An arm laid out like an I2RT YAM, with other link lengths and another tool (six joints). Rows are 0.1 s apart.
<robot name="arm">
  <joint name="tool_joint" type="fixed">
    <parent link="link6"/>
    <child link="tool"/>
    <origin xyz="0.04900 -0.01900 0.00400" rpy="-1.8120 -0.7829 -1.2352"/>
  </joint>
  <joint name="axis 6" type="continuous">
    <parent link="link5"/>
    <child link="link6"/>
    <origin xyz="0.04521 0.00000 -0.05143" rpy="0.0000 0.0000 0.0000"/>
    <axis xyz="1 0 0"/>
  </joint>
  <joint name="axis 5" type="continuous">
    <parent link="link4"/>
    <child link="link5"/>
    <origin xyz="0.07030 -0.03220 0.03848" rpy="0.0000 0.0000 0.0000"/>
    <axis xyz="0 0 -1"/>
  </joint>
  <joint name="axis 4" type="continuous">
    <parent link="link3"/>
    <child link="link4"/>
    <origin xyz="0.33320 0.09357 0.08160" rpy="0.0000 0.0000 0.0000"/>
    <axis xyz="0 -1 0"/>
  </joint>
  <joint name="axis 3" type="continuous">
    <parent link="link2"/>
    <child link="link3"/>
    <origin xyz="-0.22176 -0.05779 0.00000" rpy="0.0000 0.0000 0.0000"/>
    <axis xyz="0 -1 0"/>
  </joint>
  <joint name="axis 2" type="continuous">
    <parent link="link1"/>
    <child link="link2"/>
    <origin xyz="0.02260 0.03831 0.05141" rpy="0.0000 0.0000 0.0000"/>
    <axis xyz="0 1 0"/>
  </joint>
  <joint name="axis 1" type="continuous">
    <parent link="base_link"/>
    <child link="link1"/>
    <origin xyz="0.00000 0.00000 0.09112" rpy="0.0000 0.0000 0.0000"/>
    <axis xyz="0 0 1"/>
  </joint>
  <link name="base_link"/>
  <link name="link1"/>
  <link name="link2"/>
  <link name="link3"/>
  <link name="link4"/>
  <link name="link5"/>
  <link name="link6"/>
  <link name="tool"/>
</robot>
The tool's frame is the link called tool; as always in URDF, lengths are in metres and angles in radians. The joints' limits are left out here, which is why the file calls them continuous.
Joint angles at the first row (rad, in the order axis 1, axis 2, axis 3, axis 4, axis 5, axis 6):
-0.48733, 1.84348, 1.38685, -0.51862, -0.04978, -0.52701
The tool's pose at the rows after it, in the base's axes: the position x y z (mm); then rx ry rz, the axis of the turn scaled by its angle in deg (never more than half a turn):
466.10, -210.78, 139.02, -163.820, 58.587, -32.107
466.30, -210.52, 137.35, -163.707, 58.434, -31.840
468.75, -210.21, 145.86, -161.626, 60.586, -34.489
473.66, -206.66, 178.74, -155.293, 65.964, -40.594
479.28, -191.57, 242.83, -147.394, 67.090, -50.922
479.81, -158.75, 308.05, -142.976, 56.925, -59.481
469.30, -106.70, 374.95, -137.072, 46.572, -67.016
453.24, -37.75, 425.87, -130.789, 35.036, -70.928
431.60, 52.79, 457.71, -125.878, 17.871, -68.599
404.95, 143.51, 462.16, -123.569, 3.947, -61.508
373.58, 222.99, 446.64, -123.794, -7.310, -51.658
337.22, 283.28, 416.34, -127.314, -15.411, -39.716
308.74, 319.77, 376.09, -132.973, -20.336, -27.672
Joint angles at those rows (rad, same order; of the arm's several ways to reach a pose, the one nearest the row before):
-0.48771, 1.85799, 1.38688, -0.51481, -0.05055, -0.52357
-0.48772, 1.86142, 1.38687, -0.51442, -0.05397, -0.52358
-0.48389, 1.84845, 1.38952, -0.49953, -0.05359, -0.48390
-0.47094, 1.80305, 1.41586, -0.49763, -0.05398, -0.37175
-0.44041, 1.71189, 1.46125, -0.49801, -0.06810, -0.26303
-0.39541, 1.60466, 1.48946, -0.49649, -0.14516, -0.25388
-0.31223, 1.47842, 1.50513, -0.49077, -0.19359, -0.21305
-0.18176, 1.37009, 1.50591, -0.46865, -0.22029, -0.16079
0.00630, 1.29948, 1.50585, -0.45338, -0.27636, -0.14553
0.22184, 1.28423, 1.50549, -0.46254, -0.28553, -0.13790
0.42096, 1.30788, 1.50549, -0.49992, -0.28515, -0.13829
0.58461, 1.34716, 1.50511, -0.59110, -0.27752, -0.13829
0.69066, 1.39983, 1.49863, -0.69943, -0.27409, -0.13828

